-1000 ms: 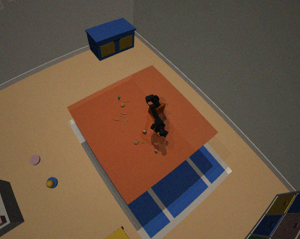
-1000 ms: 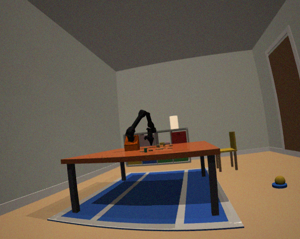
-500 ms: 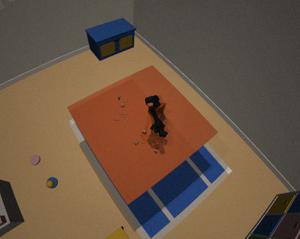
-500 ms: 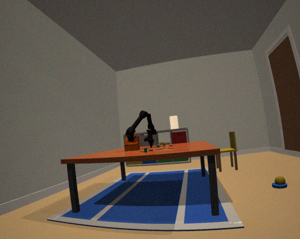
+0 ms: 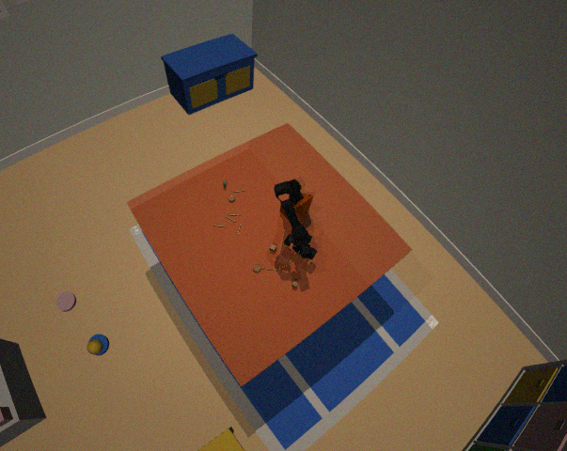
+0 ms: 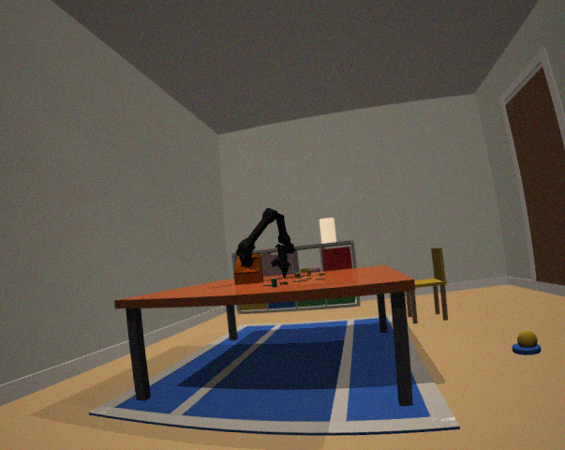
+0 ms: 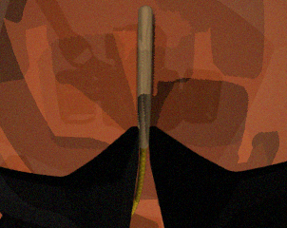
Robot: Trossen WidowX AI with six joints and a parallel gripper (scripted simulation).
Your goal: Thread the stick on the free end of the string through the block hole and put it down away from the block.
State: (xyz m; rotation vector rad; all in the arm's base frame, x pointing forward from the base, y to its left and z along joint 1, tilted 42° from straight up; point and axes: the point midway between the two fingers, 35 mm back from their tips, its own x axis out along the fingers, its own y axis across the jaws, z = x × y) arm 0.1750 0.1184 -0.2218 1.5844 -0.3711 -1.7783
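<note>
The wooden block is 10 cm ahead of my gripper tip, 11 cm to the right of it and 1 cm above it. Also, from my gripper tip: green object (7 cm ahead, 65 cm to the right, 2 cm above); then thin wooden stick (1 cm behind, 1 cm to the right).
</note>
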